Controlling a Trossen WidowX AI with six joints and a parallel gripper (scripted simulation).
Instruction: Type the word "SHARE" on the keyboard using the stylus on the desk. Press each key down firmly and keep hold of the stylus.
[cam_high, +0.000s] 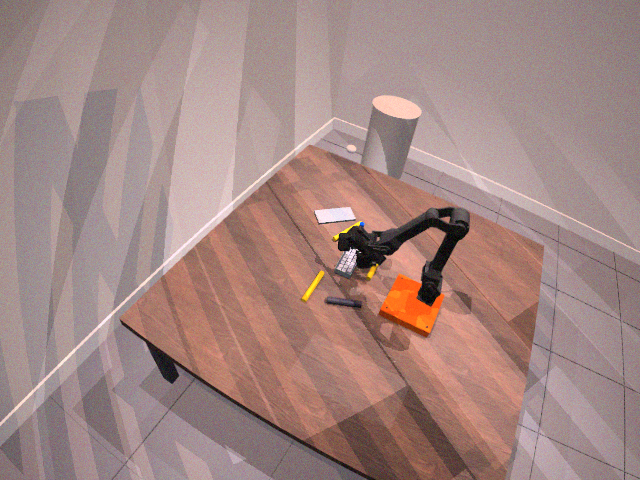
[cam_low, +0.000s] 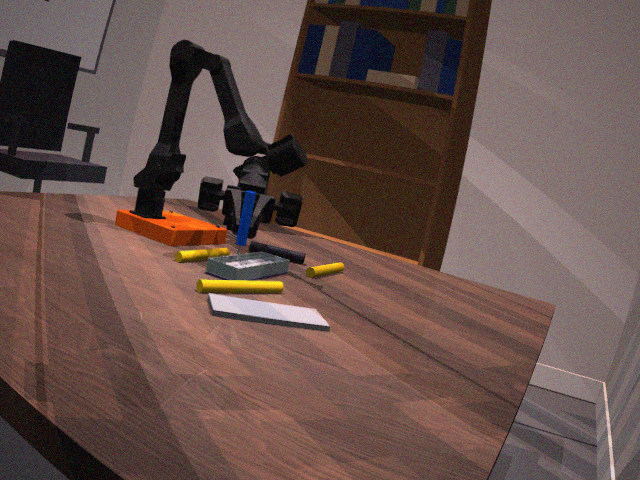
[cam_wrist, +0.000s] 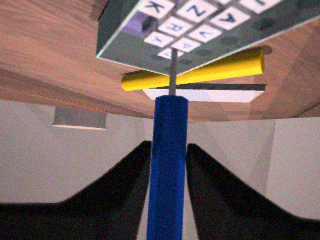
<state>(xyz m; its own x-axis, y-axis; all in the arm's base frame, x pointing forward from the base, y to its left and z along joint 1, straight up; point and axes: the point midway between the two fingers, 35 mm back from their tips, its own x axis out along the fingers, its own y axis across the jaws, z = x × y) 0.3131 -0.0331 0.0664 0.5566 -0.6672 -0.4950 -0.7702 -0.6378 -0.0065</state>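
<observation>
Now: gripper tip 70 mm to the left of the yellow cylinder, 70 mm short of it and 70 mm above it. Round my gripper tip: flat grey slab 170 mm ahead, 120 mm to the right, 80 mm below; then blue stylus 10 mm below; then thin grey tip 50 mm below.
</observation>
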